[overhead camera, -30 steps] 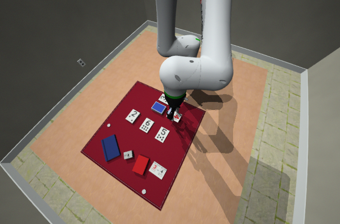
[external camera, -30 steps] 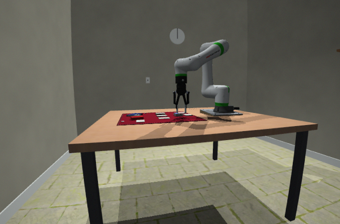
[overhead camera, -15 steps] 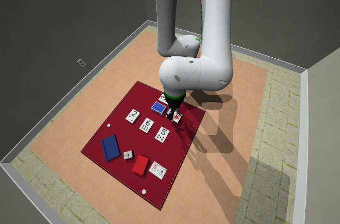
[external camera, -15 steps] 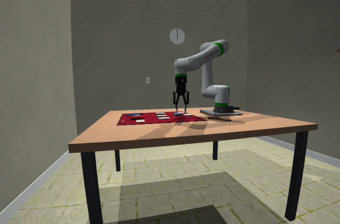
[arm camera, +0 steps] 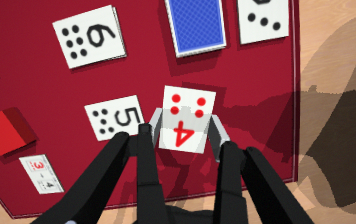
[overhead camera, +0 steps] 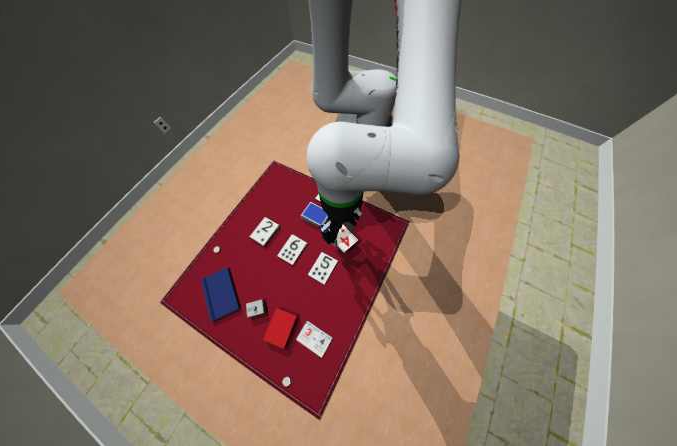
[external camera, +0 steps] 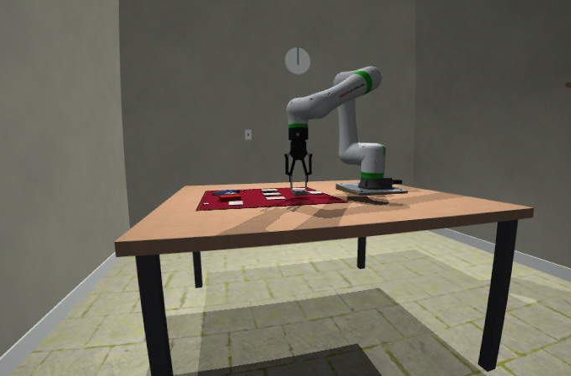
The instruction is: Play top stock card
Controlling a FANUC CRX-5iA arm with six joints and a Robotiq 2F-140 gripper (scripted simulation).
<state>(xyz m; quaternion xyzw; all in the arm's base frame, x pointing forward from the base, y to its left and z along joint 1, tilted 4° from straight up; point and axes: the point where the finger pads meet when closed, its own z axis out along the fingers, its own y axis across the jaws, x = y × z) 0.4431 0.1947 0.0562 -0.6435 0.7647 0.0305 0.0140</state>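
The red card cloth lies 160 mm ahead of my hand, 90 mm to the right of it and 80 mm below it. From my hand the other things lie so: red box 330 mm ahead, 60 mm below, 30 mm to the left; then small white box 340 mm ahead, 70 mm to the right, 50 mm below; then blue notebook 380 mm ahead, 200 mm to the right, 60 mm below.
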